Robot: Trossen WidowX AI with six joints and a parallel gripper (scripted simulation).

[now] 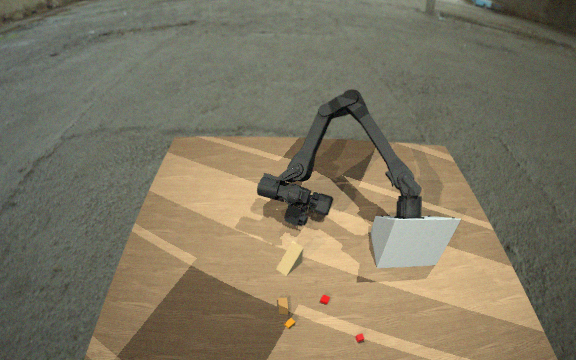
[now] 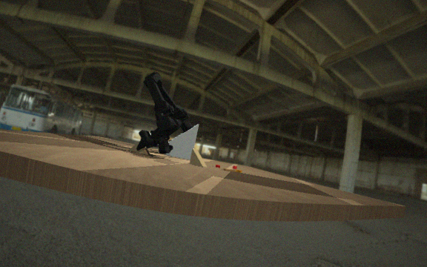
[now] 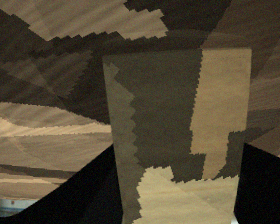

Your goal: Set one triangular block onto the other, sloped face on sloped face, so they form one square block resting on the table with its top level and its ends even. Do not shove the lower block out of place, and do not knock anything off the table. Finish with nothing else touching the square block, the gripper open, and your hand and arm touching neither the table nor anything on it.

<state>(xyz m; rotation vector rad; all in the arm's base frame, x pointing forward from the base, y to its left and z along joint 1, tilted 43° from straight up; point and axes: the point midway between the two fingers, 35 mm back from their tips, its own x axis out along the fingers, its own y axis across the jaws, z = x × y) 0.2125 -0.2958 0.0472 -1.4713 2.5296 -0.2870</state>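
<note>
Right now my gripper tip is 39 cm to the right of the small tan block, 14 cm short of it and 1 cm above it. Also, from my gripper tip: tan triangular block 1 cm above; then orange cube 44 cm to the left, 13 cm ahead, 1 cm below.
</note>
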